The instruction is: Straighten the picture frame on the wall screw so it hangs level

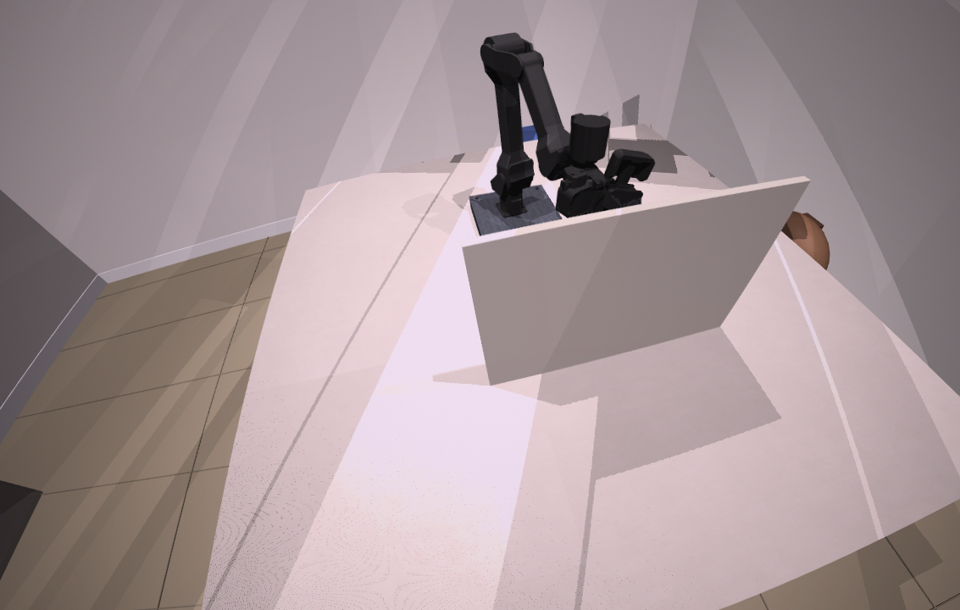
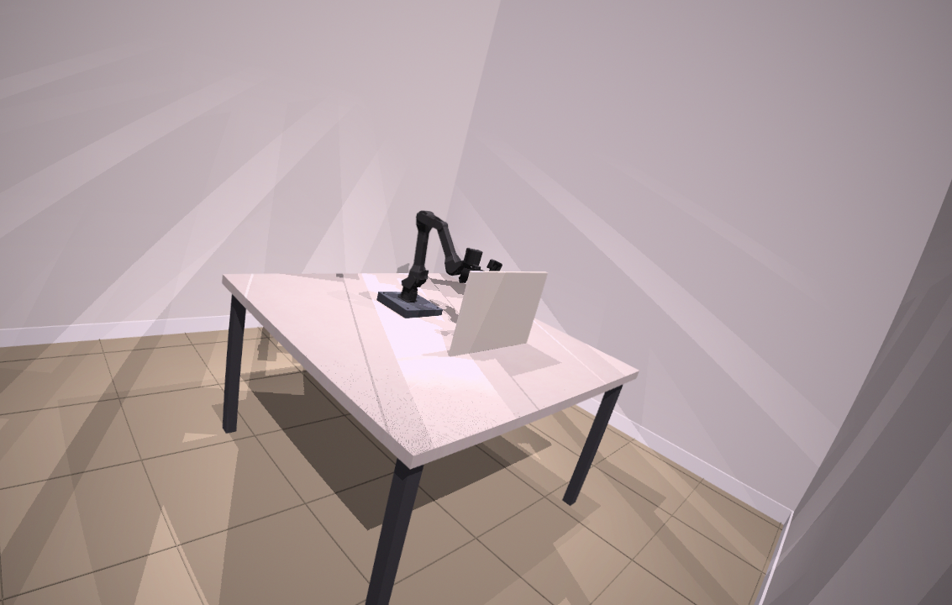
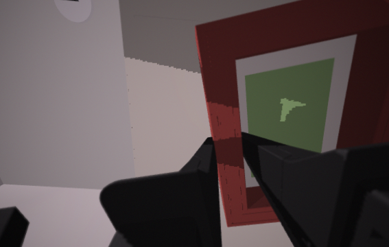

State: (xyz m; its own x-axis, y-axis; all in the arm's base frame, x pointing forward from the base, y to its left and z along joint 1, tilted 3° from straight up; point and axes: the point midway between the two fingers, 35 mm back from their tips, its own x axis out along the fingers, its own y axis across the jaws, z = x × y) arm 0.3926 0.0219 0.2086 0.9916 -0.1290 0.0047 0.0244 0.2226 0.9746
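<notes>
Now: gripper tip 10 mm short of the picture frame, 10 mm to the left of it and 50 mm above it. Also, from my gripper tip: wall panel: 20 mm ahead, 10 mm to the right, 70 mm below.
</notes>
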